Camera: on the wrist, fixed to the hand. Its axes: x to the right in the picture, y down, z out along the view.
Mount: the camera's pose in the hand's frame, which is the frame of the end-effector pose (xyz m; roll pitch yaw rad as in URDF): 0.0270 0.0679 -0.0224 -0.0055 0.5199 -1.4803
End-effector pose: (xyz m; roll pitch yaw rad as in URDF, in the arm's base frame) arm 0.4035 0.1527 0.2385 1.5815 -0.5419 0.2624
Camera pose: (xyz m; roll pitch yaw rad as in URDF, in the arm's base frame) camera 0.3863 0.1705 0.3108 2.1702 0.7690 1.0437
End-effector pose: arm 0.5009 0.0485 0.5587 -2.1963 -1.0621 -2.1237
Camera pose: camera 0.4255 0.0366 0.5619 1.5808 -0.5841 0.8937
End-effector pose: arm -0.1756 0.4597 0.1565 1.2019 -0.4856 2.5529
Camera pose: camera -0.1992 0.4209 0.2180 1.7672 0.9878 2.8321
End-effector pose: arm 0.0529 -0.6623 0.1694 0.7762 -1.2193 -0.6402
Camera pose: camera 0.0749 -0.5987 0.2056 1.4241 0.2598 -0.9220
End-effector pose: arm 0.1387 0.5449 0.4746 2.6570 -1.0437 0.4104
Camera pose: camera 0.1302 0.4871 0.5238 2.0491 -0.0865 1.9737
